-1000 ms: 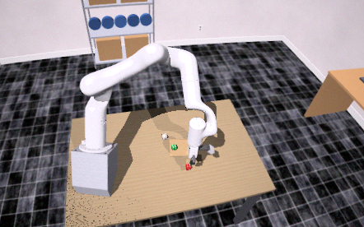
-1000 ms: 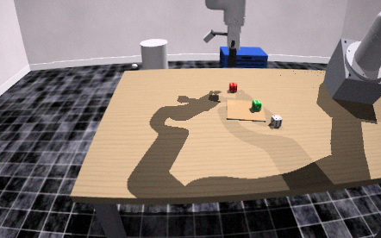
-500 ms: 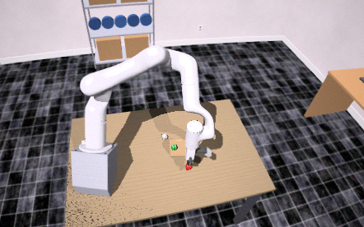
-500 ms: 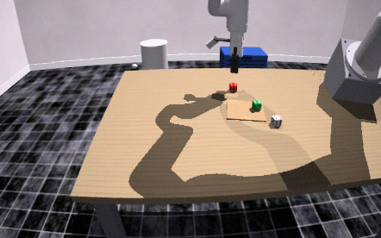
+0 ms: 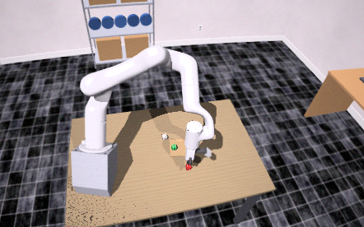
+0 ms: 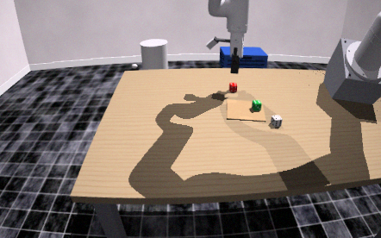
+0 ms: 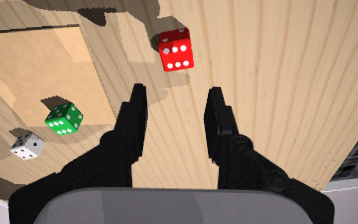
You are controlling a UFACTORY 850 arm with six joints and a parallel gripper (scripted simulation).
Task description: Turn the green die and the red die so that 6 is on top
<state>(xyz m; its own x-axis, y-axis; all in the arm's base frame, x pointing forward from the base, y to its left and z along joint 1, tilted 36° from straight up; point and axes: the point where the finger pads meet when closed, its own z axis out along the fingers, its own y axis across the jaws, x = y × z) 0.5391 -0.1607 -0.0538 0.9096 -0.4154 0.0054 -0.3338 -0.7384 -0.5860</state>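
My hand is 9 cm above the red die. Also, from my hand: tan mat: 17 cm to the left, 11 cm below; green die: 17 cm to the left, 9 cm below, 4 cm behind; white die: 28 cm to the left, 9 cm below, 8 cm behind.
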